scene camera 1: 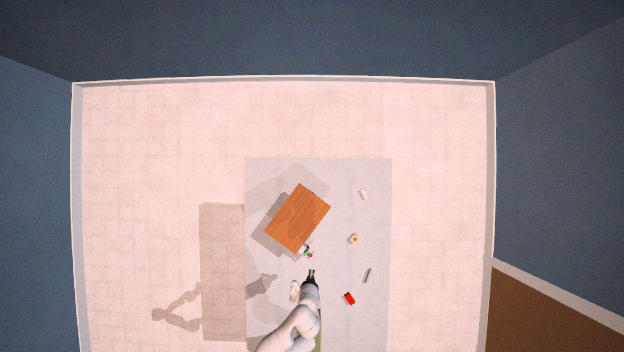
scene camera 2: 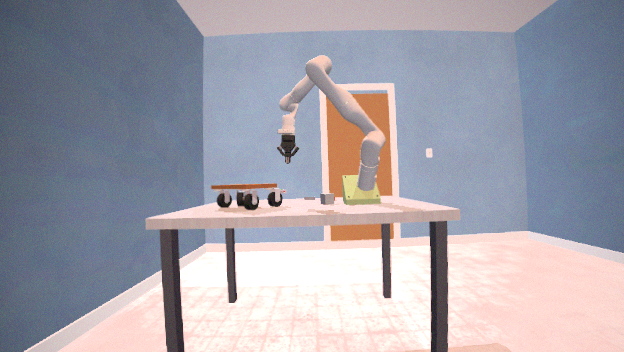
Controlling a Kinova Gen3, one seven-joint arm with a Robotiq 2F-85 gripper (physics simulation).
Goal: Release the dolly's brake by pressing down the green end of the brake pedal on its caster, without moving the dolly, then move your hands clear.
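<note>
The dolly (scene camera 1: 298, 218) (scene camera 2: 244, 186) stands on the table with its orange-brown wooden deck turned at an angle and black caster wheels below. At its near corner in scene camera 1, the brake pedal's green end (scene camera 1: 306, 253) and red end (scene camera 1: 310, 255) stick out past the deck. In scene camera 2 a small red bit shows beside the right caster (scene camera 2: 275, 198); the green end cannot be made out there. The pedal's tilt is too small to tell. My gripper (scene camera 1: 311, 271) (scene camera 2: 287, 161) is shut and empty, pointing down, well above the table and apart from the dolly and pedal.
On the table (scene camera 1: 380, 320) (scene camera 2: 300, 220) are a red block (scene camera 1: 349, 299), a dark grey bar (scene camera 1: 367, 275), a tan ring (scene camera 1: 351, 241) and a cream piece (scene camera 1: 363, 194). A grey block (scene camera 2: 326, 198) stands near the green arm mount (scene camera 2: 352, 196).
</note>
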